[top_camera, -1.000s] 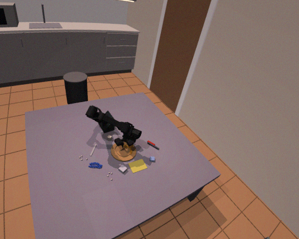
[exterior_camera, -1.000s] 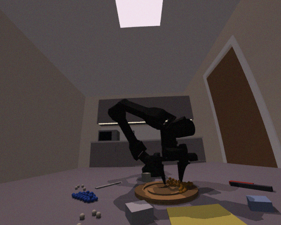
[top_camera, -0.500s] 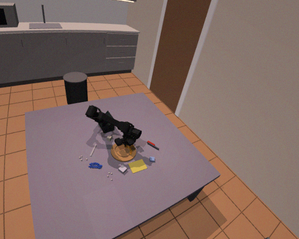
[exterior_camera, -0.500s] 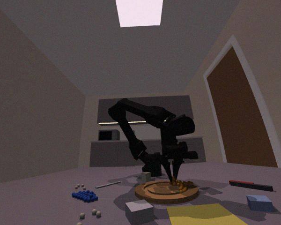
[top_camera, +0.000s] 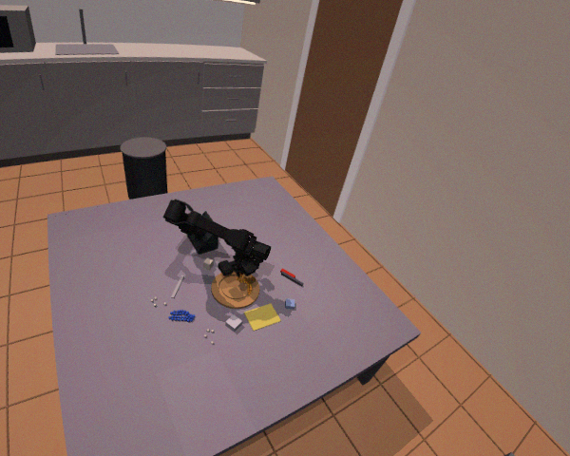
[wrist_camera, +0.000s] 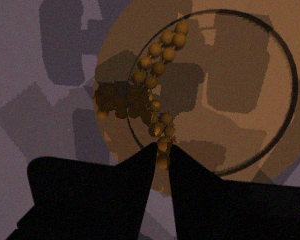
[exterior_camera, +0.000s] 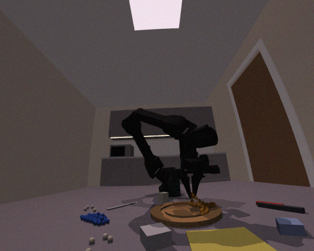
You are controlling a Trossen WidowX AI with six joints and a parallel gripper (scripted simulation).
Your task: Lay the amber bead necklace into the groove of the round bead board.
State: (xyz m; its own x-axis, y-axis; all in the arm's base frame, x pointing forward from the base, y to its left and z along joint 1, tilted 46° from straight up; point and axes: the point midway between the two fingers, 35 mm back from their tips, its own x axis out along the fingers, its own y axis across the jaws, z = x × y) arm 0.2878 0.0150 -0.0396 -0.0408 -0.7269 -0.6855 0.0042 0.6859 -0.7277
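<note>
The round wooden bead board is 4 cm to the right of my gripper tip, 3 cm ahead of it and 2 cm below it. Also, from my gripper tip: grey block: 18 cm ahead, 13 cm to the right, 2 cm below; then red-and-black tool: 21 cm to the left, 9 cm ahead, 3 cm below; then yellow pad: 20 cm ahead, 3 cm below, 1 cm to the right.
</note>
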